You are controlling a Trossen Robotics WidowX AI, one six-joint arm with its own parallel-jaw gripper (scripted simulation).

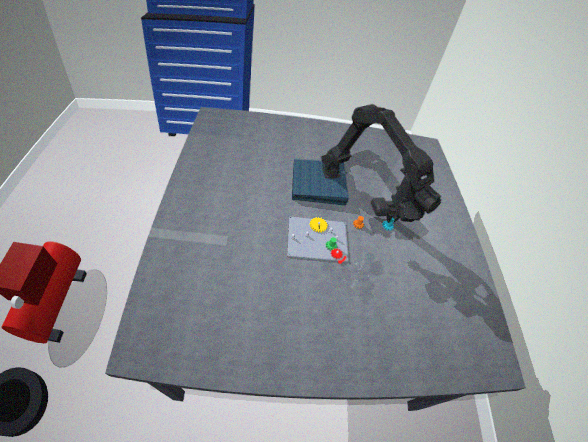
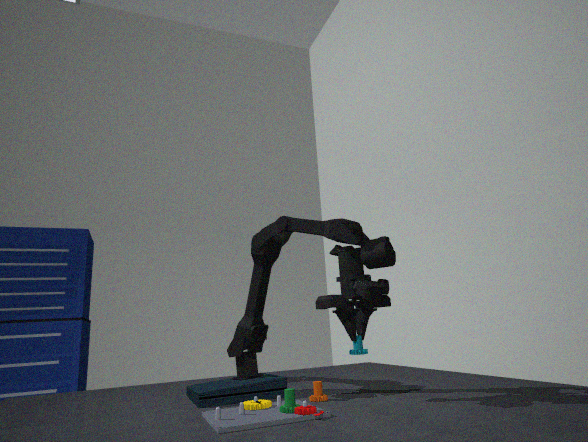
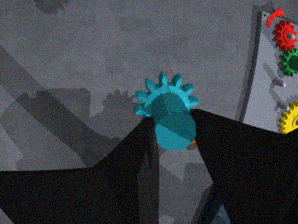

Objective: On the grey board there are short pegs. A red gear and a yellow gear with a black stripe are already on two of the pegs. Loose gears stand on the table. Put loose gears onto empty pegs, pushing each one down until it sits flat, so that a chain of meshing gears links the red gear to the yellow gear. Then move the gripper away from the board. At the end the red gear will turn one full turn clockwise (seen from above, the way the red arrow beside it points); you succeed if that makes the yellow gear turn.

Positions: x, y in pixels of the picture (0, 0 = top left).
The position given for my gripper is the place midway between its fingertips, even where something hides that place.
Labels:
My gripper (image 2: 357, 340) carries a teal gear (image 3: 169, 104).

